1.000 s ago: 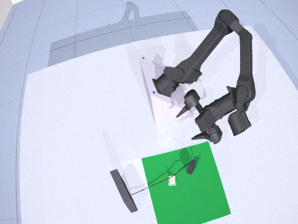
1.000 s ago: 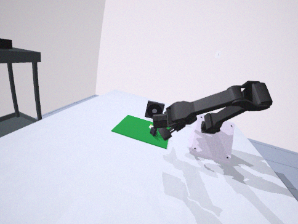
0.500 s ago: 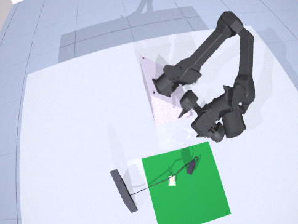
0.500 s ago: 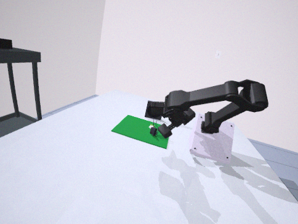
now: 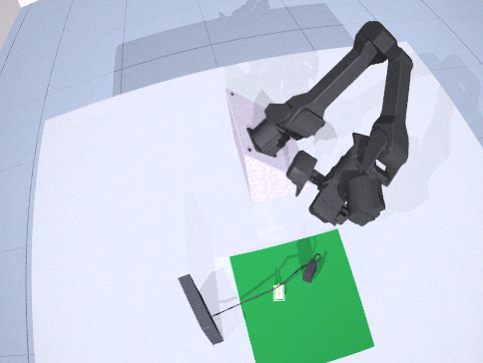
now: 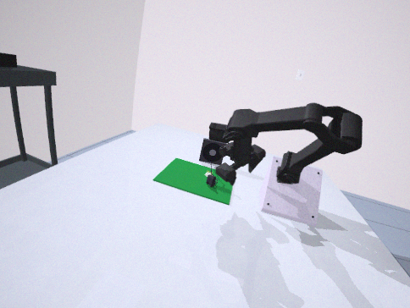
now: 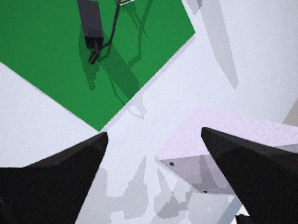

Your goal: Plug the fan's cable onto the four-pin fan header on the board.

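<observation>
Right now my gripper tip is 10 cm short of the dark fan plug, 7 cm above it and 5 cm to the left of it. Also, from my gripper tip: green board: 16 cm ahead, 10 cm below, 9 cm to the right; then white four-pin header: 12 cm to the right, 12 cm ahead, 9 cm below; then dark fan: 27 cm to the right, 13 cm ahead, 3 cm below.
</observation>
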